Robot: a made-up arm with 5 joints.
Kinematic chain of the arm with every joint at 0, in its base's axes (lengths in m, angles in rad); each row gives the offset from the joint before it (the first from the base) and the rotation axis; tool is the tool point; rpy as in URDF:
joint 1: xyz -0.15 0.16 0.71 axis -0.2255 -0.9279 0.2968
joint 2: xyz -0.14 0 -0.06 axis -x
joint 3: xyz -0.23 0.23 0 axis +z
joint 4: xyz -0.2 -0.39 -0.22 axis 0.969 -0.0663 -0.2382
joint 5: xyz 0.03 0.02 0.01 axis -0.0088 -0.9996 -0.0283
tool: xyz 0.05 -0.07 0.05 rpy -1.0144 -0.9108 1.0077
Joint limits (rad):
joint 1: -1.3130..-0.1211
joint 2: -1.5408..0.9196
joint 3: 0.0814..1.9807
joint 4: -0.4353..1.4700
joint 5: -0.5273..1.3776
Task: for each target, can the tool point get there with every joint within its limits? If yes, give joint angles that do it. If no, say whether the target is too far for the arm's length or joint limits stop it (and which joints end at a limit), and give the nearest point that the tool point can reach.
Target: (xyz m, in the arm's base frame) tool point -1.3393 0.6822 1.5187
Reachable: no: too far | nearest point -0.6979 0.4010 1.0825 | short by 0.825 m
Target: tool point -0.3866 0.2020 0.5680
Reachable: yes | joints -1.1876 -0.2156 1.2410 0.7354 0.8227
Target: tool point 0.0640 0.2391 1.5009
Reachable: no: joint limits stop it (at a limit: joint 2, joint 3, joint 5) | nearest point -0.0316 0.3512 0.9502 | short by 0.570 m
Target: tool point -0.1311 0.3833 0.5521
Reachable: yes | joints -0.5011 -1.1519 1.3295 0.9622 -0.2039
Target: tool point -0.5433 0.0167 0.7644
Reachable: yes | joints -1.0571 0.0677 0.6217 0.6419 0.5785
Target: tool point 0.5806 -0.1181 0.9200
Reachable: no: joint limits stop it (at a limit: joint 2, joint 3, joint 5) | nearest point 0.1660 0.2278 0.7337 | short by 0.571 m
